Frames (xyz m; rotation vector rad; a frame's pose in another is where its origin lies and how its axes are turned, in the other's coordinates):
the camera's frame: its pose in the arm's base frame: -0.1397 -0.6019 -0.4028 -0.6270 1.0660 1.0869
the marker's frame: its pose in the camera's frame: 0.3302 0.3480 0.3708 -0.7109 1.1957 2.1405
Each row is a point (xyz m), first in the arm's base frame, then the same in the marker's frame.
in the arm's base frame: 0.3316 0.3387 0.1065
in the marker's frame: -0.3674 0.8910 0.0878
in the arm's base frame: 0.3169 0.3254 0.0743
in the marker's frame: -0.3617 0.8555 0.0758
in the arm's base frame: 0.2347 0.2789 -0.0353
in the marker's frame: -0.3249 0.7172 0.0550
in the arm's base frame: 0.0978 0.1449 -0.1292
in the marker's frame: -0.1866 0.5586 0.0197
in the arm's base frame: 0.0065 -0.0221 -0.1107
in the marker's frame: -0.0044 0.5176 -0.0213
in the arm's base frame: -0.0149 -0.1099 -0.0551
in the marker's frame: 0.0949 0.5490 -0.0416
